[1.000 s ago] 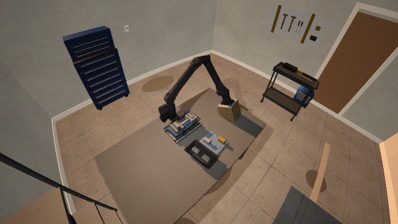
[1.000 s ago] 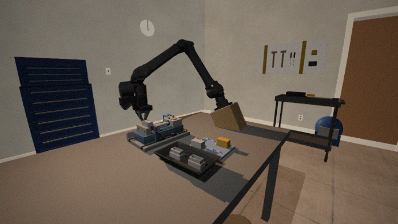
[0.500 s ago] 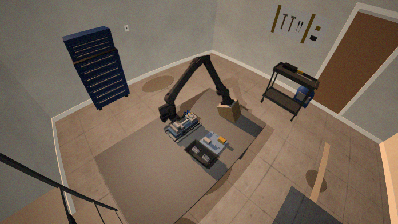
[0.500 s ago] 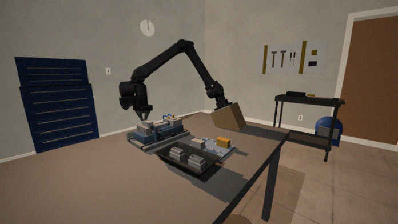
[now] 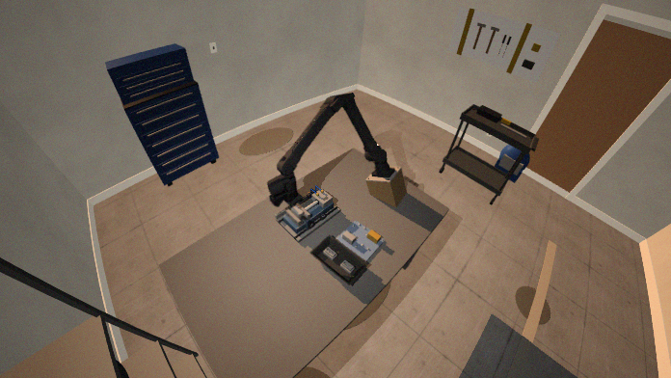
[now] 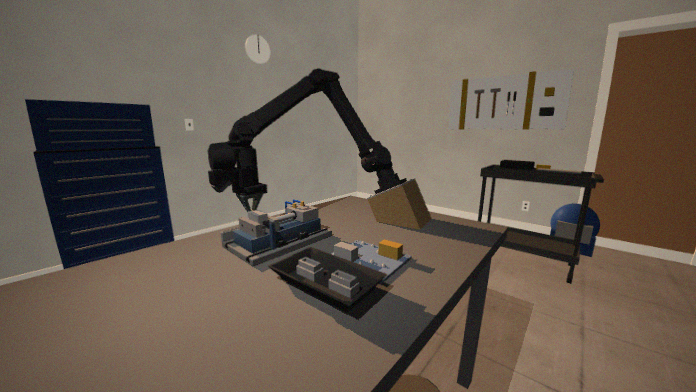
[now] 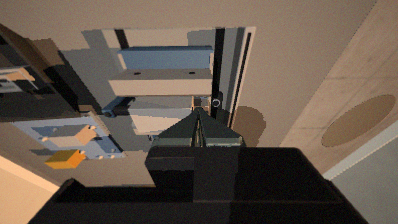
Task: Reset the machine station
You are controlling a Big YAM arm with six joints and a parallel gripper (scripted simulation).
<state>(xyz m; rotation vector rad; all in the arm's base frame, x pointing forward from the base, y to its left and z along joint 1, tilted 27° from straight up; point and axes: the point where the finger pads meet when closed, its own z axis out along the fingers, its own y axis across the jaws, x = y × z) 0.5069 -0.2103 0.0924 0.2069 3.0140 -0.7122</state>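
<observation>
Now: the vise 7 cm behind my hand, 5 cm to the left of it and 7 cm below it. Also, from my hand: yellow brass blank (16 cm behind, 39 cm to the left, 8 cm below).
</observation>
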